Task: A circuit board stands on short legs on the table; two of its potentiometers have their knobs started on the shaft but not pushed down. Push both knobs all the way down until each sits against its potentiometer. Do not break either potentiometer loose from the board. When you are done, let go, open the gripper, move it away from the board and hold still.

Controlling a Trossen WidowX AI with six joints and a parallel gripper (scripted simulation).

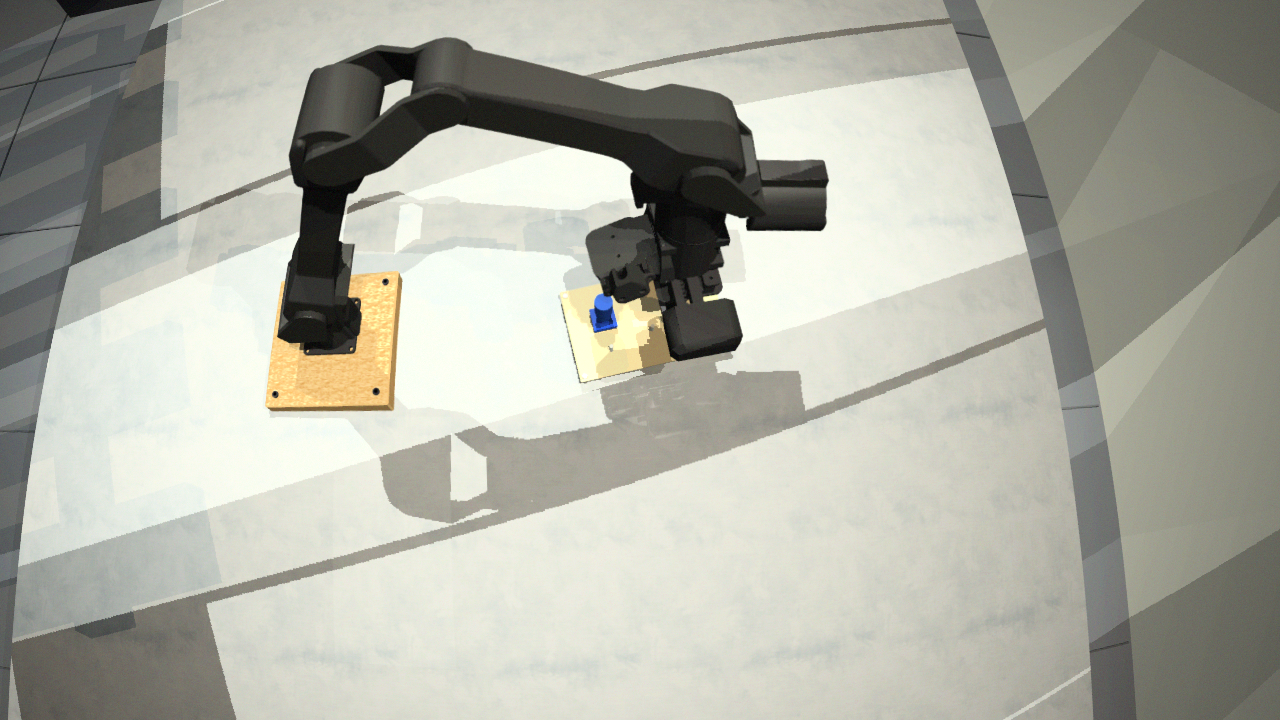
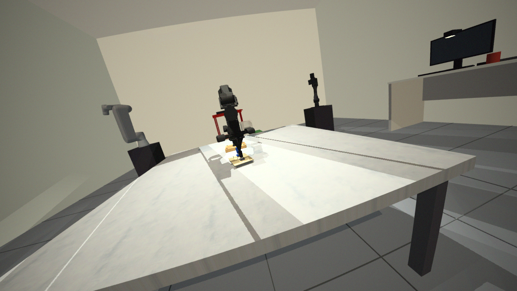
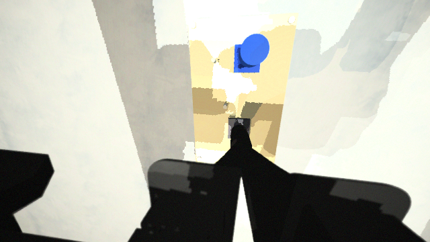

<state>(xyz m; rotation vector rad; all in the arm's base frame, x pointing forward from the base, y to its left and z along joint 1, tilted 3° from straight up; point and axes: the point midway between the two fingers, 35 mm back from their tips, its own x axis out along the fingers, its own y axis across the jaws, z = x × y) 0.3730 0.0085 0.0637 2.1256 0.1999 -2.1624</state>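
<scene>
Right now the dark knob is 1 cm below my gripper tip. Also, from my gripper tip: blue knob (7 cm behind, 1 cm to the right, 1 cm below).
</scene>
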